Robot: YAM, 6 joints.
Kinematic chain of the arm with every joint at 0, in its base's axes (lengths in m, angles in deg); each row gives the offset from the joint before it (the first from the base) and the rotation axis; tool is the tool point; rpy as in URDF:
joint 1: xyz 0 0 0.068 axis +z
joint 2: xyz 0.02 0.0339 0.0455 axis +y
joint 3: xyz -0.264 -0.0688 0 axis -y
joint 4: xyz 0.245 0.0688 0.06 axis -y
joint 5: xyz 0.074 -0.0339 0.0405 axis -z
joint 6: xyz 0.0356 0 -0.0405 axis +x
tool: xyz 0 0 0 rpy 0 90 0
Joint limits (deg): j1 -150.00..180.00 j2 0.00..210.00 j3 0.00..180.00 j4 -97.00..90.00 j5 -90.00..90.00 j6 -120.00..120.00
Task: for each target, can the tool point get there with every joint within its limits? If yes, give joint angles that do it. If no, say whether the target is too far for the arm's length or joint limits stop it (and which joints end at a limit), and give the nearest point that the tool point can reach.
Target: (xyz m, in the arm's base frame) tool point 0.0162 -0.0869 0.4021
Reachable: yes | joints -90.50 31.36 59.33 -37.07 -28.41 -17.25
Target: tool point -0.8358 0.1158 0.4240
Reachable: no: too far | nearest point -0.5999 0.0831 0.3342 | short by 0.255 m
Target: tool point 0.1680 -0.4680 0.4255
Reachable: yes | joints 113.22 23.22 149.07 25.58 -57.83 -41.95
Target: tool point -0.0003 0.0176 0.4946
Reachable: yes | joints 94.30 24.63 62.90 2.99 1.65 -96.72
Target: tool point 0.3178 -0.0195 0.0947
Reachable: yes | joints -0.73 114.89 30.27 73.77 25.70 -69.54
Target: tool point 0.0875 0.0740 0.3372
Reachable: yes | joints 23.00 28.47 29.05 24.09 -72.22 87.10
